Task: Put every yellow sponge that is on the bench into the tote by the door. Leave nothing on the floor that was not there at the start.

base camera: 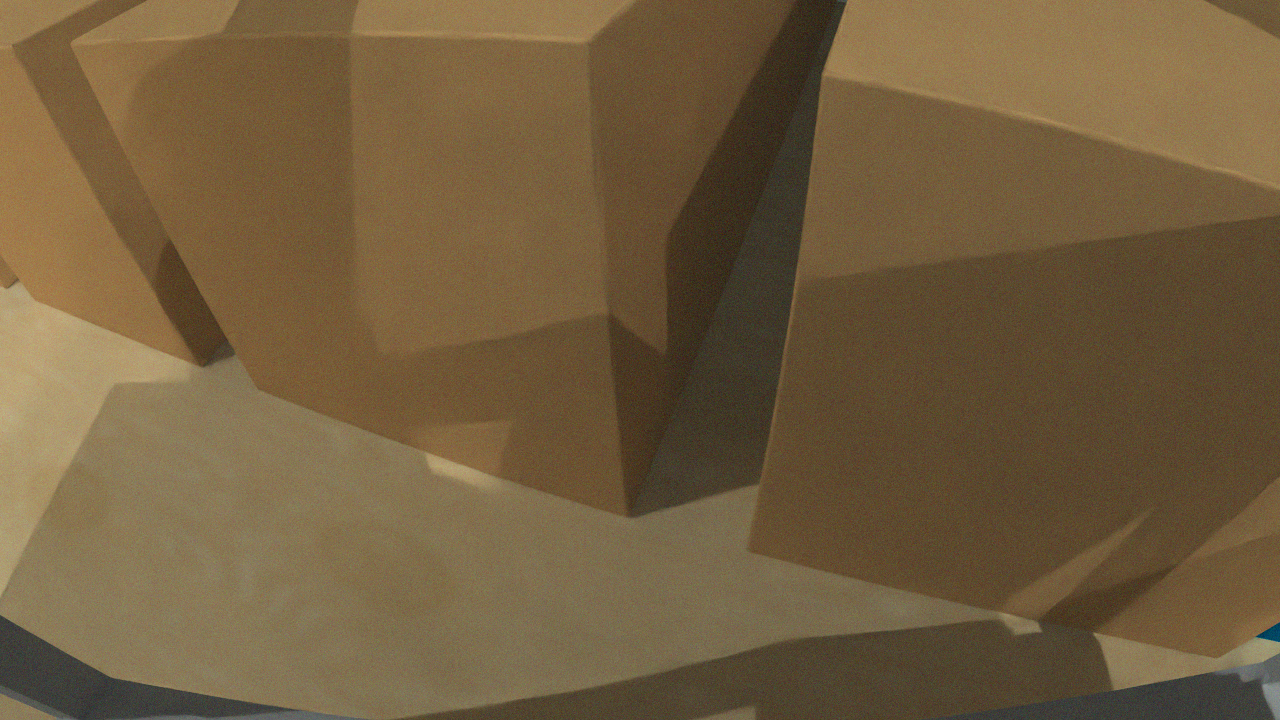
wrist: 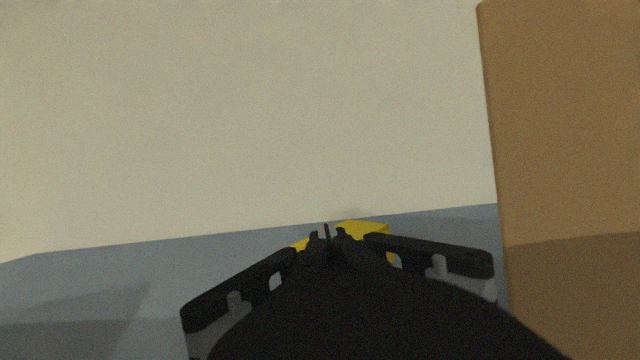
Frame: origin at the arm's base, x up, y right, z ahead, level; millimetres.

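Where they show: gripper, fingertip midpoint: (wrist: 327, 234).
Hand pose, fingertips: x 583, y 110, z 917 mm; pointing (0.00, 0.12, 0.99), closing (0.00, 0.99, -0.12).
After its pixels a point has its place.
In the wrist view my gripper (wrist: 327, 234) @(x 583, y 110, z 917 mm) is shut with nothing between the fingers. A yellow sponge (wrist: 363, 228) @(x 562, y 161, z 972 mm) lies on the grey-blue surface (wrist: 154, 269) @(x 517, y -159, z 1118 mm) just beyond the fingertips, mostly hidden behind the gripper; only its top and corners show. The fingertips are close in front of the sponge, but I cannot tell if they touch it. The base camera shows no sponge and no gripper.
A tall brown box (wrist: 525, 156) @(x 631, y 182, z 821 mm) stands close on the right in the wrist view. A plain cream wall (wrist: 271, 116) @(x 780, y 69, z 1241 mm) is behind the sponge. The base camera shows large brown boxes (base camera: 419, 248) @(x -224, y -110, z 326 mm) (base camera: 1012, 396) @(x -231, y 116, z 247 mm) crowded close ahead on a pale floor (base camera: 300, 594) @(x -397, y -217, z 241 mm).
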